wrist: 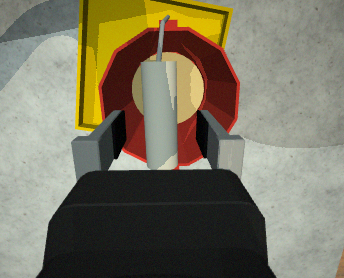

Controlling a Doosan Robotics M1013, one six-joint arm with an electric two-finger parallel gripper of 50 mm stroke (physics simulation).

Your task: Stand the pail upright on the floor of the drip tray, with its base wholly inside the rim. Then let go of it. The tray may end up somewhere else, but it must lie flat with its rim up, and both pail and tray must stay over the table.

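Frame: origin at the arm's base, x ahead, y left, z up, level; millimetres.
Seen in the pictures: gripper, fingertip midpoint: (161, 125).
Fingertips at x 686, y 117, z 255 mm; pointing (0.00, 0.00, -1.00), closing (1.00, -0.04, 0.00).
Note:
A point is followed by its place in that frame.
The red pail (222, 90) {x 777, y 115, z 60 mm} shows from above in the wrist view, with its mouth facing up and its round tan floor (191, 92) {x 741, y 102, z -34 mm} inside. Its pale grey cylindrical handle grip (160, 107) {x 685, y 120, z 203 mm} lies across the mouth, on a thin bent wire. The yellow drip tray (112, 35) {x 598, y 210, z -54 mm} shows rim up behind the pail, towards the top left. The pail covers its lower right part and reaches past its rim in this view. The pail's base is hidden, so I cannot tell whether it stands in the tray. My gripper (161, 125) {x 686, y 117, z 255 mm} is open, with one finger on each side of the grip, apart from it.
The grey mottled table top (295, 200) {x 994, y -171, z -58 mm} surrounds the tray and pail. A brown strip (341, 267) shows past the table's edge in the bottom right corner. Darker shadows cross the upper left and the right.

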